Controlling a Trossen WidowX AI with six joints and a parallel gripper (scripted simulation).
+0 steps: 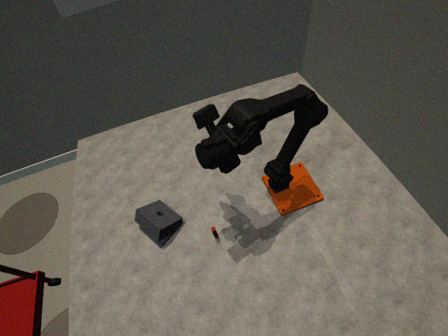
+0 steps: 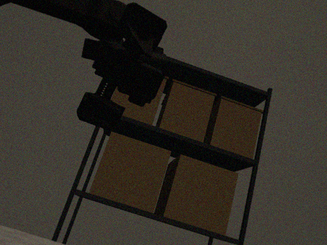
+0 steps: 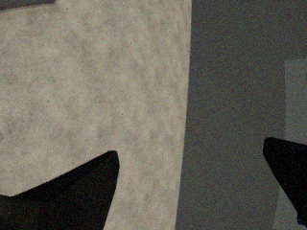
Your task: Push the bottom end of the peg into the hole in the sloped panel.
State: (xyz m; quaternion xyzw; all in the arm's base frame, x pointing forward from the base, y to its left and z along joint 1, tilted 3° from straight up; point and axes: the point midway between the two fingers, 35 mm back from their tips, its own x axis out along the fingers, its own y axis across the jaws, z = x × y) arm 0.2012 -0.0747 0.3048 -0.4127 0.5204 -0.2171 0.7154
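Now: the red round peg 240 mm below my gripper tip, 190 mm to the left of it and 70 mm ahead of it. Also, from my gripper tip: grey sloped panel: 250 mm below, 250 mm ahead, 70 mm to the left.
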